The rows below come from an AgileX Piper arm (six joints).
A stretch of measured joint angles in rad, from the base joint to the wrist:
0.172 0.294 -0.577 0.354 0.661 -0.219
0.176 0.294 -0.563 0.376 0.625 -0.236
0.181 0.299 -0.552 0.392 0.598 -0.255
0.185 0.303 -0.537 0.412 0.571 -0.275
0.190 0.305 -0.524 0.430 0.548 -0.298
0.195 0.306 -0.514 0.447 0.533 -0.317
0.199 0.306 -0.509 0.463 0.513 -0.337
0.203 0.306 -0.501 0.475 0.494 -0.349
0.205 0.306 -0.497 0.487 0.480 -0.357
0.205 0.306 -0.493 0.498 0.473 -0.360
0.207 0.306 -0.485 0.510 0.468 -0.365
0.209 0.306 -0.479 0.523 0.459 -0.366
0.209 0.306 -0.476 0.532 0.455 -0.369
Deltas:
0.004 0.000 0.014 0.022 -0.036 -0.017
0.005 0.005 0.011 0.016 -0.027 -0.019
0.004 0.004 0.015 0.020 -0.027 -0.020
0.005 0.002 0.013 0.018 -0.023 -0.023
0.005 0.001 0.010 0.017 -0.015 -0.019
0.004 0.000 0.005 0.016 -0.020 -0.020
0.004 0.000 0.008 0.012 -0.019 -0.012
0.002 0.000 0.004 0.012 -0.014 -0.008
0.000 0.000 0.004 0.011 -0.007 -0.003
0.002 0.000 0.008 0.012 -0.005 -0.005
0.002 0.000 0.006 0.013 -0.009 -0.001
0.000 0.000 0.003 0.009 -0.004 -0.003

